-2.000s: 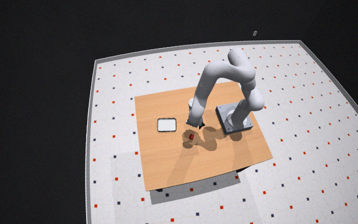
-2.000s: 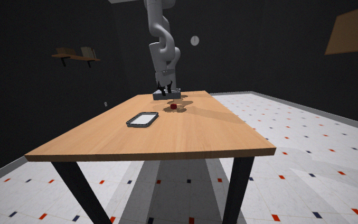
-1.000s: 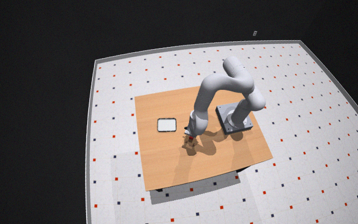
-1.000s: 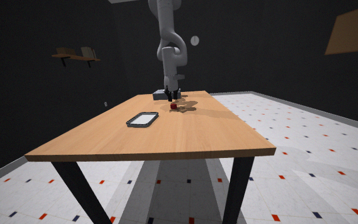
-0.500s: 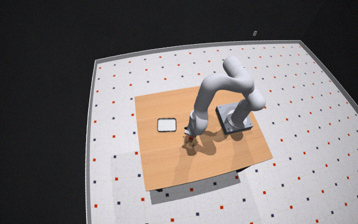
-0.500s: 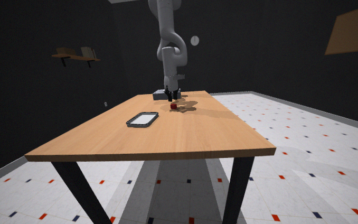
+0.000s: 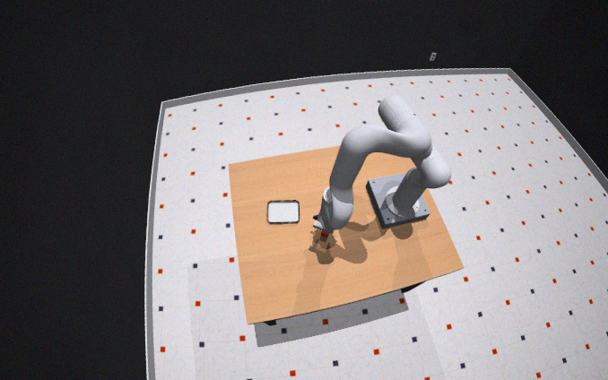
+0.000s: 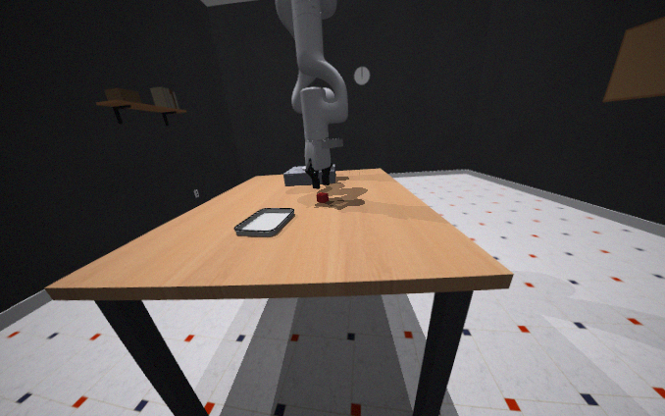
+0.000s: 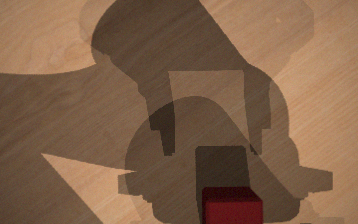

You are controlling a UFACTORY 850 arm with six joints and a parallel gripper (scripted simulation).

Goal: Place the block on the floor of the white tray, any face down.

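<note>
Right now my hand is 60 mm above the red block. Round my hand: white tray 170 mm ahead, 180 mm to the right, 70 mm below.
</note>
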